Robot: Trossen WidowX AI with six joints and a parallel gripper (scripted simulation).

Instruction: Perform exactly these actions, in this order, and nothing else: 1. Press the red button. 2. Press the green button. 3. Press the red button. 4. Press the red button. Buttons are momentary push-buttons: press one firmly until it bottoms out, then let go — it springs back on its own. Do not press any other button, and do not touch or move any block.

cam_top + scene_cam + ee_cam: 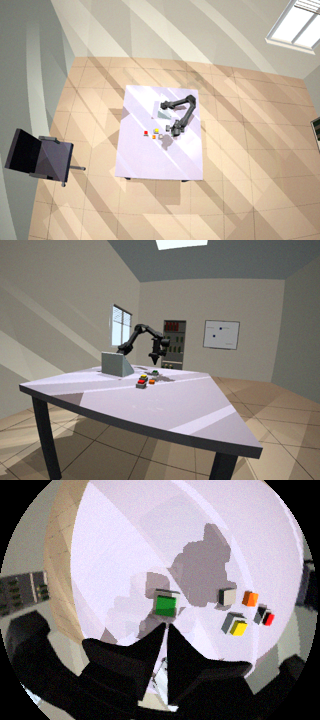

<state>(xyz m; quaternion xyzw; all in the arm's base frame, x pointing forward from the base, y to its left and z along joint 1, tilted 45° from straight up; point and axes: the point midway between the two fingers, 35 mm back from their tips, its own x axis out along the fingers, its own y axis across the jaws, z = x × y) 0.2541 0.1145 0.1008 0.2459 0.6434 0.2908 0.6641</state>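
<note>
My gripper tip is now 6 cm above the green button. Also, from my gripper tip: orange block 6 cm ahead, 20 cm to the right, 8 cm below; white block 5 cm ahead, 12 cm to the right, 8 cm below; yellow button 1 cm behind, 18 cm to the right, 6 cm below.
</note>
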